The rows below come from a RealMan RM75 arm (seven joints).
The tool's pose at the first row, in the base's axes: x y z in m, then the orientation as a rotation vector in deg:
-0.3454, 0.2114, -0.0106, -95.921, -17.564, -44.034
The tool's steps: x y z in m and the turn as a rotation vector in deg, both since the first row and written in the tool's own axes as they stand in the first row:
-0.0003, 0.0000, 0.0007, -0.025, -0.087, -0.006
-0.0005, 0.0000, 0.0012, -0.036, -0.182, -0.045
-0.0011, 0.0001, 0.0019, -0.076, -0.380, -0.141
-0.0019, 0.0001, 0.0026, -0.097, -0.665, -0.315
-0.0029, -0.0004, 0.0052, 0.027, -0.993, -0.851
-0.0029, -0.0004, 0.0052, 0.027, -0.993, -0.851
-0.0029, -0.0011, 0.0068, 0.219, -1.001, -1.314
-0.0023, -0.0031, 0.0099, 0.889, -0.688, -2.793
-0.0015, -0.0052, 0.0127, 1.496, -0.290, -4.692
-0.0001, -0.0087, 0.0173, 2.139, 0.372, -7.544
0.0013, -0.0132, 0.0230, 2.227, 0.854, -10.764
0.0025, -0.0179, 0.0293, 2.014, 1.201, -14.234
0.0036, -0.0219, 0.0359, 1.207, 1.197, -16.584
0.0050, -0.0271, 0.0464, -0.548, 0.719, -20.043
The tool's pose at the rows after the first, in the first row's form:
-0.3454, 0.2121, -0.0108, -95.982, -17.622, -43.974
-0.3454, 0.2126, -0.0110, -96.031, -17.718, -43.928
-0.3456, 0.2134, -0.0115, -96.150, -17.925, -43.849
-0.3459, 0.2142, -0.0121, -96.284, -18.267, -43.750
-0.3461, 0.2170, -0.0125, -96.285, -18.999, -43.846
-0.3461, 0.2170, -0.0125, -96.285, -18.999, -43.846
-0.3460, 0.2187, -0.0121, -96.087, -19.467, -44.132
-0.3458, 0.2220, -0.0104, -95.246, -20.742, -45.301
-0.3455, 0.2250, -0.0085, -94.386, -22.295, -46.859
-0.3450, 0.2300, -0.0052, -93.278, -24.491, -49.312
-0.3448, 0.2363, -0.0013, -92.685, -26.953, -52.033
-0.3446, 0.2432, 0.0026, -92.346, -29.640, -54.908
-0.3440, 0.2502, 0.0059, -92.814, -31.435, -56.860
-0.3426, 0.2612, 0.0100, -94.203, -34.267, -59.530

